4 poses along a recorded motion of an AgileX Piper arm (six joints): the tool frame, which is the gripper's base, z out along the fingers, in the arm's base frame.
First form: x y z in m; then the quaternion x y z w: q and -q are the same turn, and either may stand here.
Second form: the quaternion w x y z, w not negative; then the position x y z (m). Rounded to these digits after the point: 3 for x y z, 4 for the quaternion.
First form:
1: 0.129 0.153 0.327 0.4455 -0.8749 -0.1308 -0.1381
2: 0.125 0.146 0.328 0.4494 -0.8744 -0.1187 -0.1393
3: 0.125 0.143 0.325 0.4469 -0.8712 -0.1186 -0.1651
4: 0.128 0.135 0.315 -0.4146 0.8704 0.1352 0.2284
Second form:
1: 0.1381 -0.4455 0.8749 0.1308 0.129 0.153 0.327
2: 0.1393 -0.4494 0.8744 0.1187 0.125 0.146 0.328
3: 0.1651 -0.4469 0.8712 0.1186 0.125 0.143 0.325
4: 0.2284 -0.4146 0.8704 0.1352 0.128 0.135 0.315
